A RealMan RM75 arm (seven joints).
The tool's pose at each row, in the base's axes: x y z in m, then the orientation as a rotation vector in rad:
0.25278 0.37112 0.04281 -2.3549 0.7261 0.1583
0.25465 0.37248 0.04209 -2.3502 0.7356 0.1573
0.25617 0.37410 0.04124 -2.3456 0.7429 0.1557
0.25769 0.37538 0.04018 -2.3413 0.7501 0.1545
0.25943 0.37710 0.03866 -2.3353 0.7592 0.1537
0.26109 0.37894 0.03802 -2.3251 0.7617 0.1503
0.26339 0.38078 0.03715 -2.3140 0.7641 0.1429
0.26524 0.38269 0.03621 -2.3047 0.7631 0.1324
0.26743 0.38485 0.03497 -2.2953 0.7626 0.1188
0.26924 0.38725 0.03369 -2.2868 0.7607 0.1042
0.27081 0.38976 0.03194 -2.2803 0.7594 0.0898
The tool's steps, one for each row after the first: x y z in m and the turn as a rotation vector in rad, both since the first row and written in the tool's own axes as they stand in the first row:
0.00115 -0.00146 0.00155 0.0031 0.0025 0.0072
0.00193 -0.00282 0.00334 0.0065 0.0047 0.0127
0.00293 -0.00385 0.00508 0.0096 0.0067 0.0182
0.00404 -0.00502 0.00746 0.0139 0.0087 0.0254
0.00477 -0.00672 0.00924 0.0238 0.0092 0.0281
0.00611 -0.00863 0.01123 0.0356 0.0122 0.0298
0.00706 -0.01030 0.01330 0.0471 0.0167 0.0280
0.00826 -0.01214 0.01578 0.0593 0.0235 0.0258
0.00905 -0.01391 0.01841 0.0712 0.0309 0.0222
0.00972 -0.01535 0.02146 0.0810 0.0388 0.0187

